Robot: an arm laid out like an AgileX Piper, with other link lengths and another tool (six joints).
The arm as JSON. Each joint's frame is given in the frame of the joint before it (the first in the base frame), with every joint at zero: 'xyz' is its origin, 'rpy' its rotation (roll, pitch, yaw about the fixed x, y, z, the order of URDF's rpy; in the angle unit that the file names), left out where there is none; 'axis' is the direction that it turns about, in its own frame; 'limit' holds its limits. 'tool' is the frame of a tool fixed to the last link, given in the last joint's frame.
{
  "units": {
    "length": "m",
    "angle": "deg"
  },
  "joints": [
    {
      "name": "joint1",
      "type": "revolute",
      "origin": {
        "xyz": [
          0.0,
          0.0,
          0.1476
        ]
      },
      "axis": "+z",
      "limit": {
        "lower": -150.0,
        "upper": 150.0
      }
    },
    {
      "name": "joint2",
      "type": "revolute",
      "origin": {
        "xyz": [
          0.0,
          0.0,
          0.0
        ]
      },
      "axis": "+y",
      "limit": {
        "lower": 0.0,
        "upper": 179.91
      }
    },
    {
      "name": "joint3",
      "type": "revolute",
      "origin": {
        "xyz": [
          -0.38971,
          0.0,
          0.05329
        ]
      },
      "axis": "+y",
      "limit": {
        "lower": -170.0,
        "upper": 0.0
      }
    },
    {
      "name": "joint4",
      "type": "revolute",
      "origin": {
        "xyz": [
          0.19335,
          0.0,
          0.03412
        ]
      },
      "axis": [
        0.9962,
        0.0,
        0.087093
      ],
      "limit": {
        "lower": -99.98,
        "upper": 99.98
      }
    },
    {
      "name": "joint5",
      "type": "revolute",
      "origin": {
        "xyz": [
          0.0,
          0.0,
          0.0
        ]
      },
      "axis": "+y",
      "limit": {
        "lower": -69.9,
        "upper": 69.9
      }
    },
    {
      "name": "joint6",
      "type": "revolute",
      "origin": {
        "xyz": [
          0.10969,
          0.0,
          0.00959
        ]
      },
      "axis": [
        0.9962,
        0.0,
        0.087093
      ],
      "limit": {
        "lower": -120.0,
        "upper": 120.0
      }
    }
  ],
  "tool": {
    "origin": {
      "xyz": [
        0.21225,
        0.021,
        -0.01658
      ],
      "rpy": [
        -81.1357,
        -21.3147,
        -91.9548
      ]
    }
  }
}
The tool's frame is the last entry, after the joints.
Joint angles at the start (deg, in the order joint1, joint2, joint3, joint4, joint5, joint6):
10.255, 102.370, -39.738, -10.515, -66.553, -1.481
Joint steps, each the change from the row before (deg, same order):
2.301, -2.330, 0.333, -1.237, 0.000, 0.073
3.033, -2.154, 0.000, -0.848, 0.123, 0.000
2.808, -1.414, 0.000, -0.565, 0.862, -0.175
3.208, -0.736, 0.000, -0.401, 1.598, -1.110
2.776, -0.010, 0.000, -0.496, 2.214, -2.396
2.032, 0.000, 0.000, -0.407, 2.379, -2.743
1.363, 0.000, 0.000, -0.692, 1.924, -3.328
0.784, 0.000, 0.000, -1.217, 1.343, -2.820
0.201, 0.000, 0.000, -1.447, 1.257, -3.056
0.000, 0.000, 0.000, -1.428, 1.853, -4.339
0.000, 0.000, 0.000, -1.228, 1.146, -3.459
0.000, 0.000, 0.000, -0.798, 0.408, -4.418
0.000, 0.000, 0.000, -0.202, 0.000, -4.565
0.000, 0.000, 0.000, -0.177, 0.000, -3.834
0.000, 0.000, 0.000, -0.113, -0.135, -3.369
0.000, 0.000, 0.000, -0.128, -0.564, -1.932
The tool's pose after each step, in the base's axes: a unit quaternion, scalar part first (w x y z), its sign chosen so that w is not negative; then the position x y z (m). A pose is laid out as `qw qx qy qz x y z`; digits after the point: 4 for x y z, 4 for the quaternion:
0.5319 -0.5919 0.1857 -0.5765 0.5278 0.1961 0.3904
0.5536 -0.5869 0.1567 -0.5697 0.5056 0.2247 0.4098
0.5675 -0.5893 0.1347 -0.5591 0.4872 0.2490 0.4179
0.5734 -0.6010 0.1107 -0.5456 0.4701 0.2750 0.4154
0.5662 -0.6216 0.0834 -0.5349 0.4576 0.2970 0.4023
0.5527 -0.6415 0.0576 -0.5289 0.4485 0.3116 0.3882
0.5354 -0.6577 0.0276 -0.5292 0.4415 0.3213 0.3764
0.5204 -0.6690 -0.0023 -0.5307 0.4354 0.3283 0.3676
0.5018 -0.6787 -0.0329 -0.5352 0.4321 0.3313 0.3592
0.4731 -0.6905 -0.0702 -0.5427 0.4308 0.3308 0.3477
0.4514 -0.6963 -0.1015 -0.5487 0.4294 0.3308 0.3405
0.4280 -0.6954 -0.1358 -0.5610 0.4295 0.3302 0.3381
0.4051 -0.6907 -0.1661 -0.5755 0.4312 0.3285 0.3387
0.3853 -0.6858 -0.1914 -0.5870 0.4326 0.3272 0.3394
0.3682 -0.6799 -0.2131 -0.5972 0.4339 0.3261 0.3409
0.3602 -0.6732 -0.2259 -0.6050 0.4343 0.3265 0.3444

